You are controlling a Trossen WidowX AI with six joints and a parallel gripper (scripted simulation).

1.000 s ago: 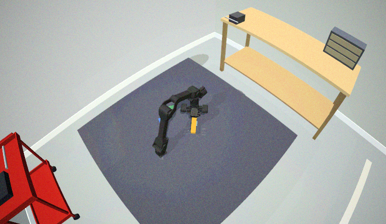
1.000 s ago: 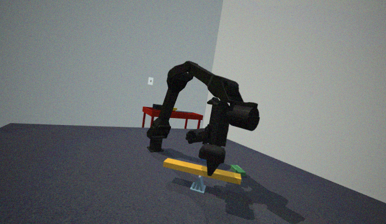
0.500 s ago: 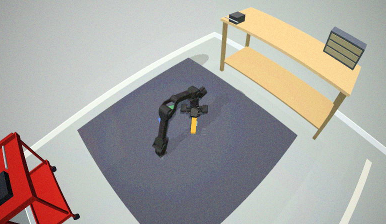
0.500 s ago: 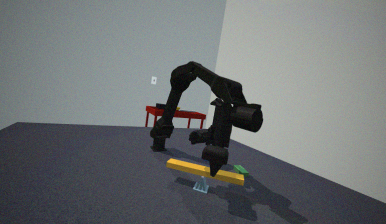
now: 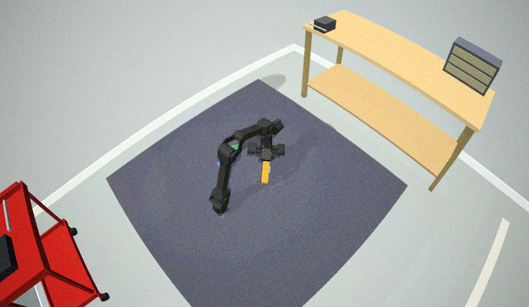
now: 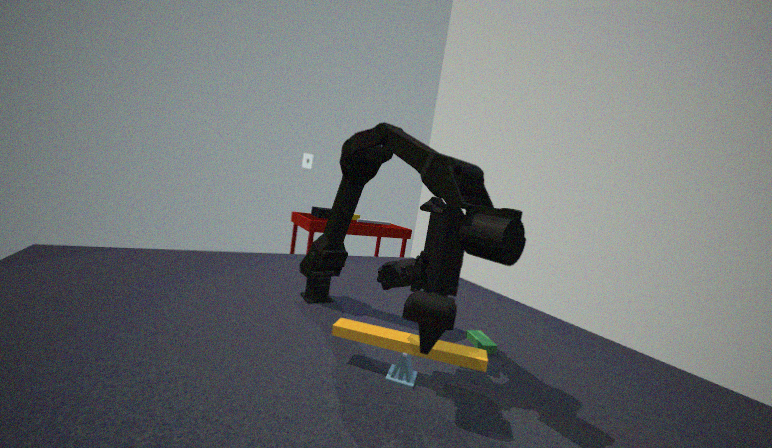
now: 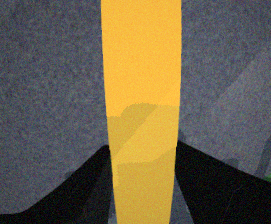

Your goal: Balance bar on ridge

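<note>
Now: the yellow bar 2 cm behind my gripper tip and 2 cm to the right of it. From my gripper tip the other things lie so: blue block: 19 cm behind, 16 cm to the left, 5 cm below; green block: 6 cm behind, 21 cm to the left, 5 cm below.
</note>
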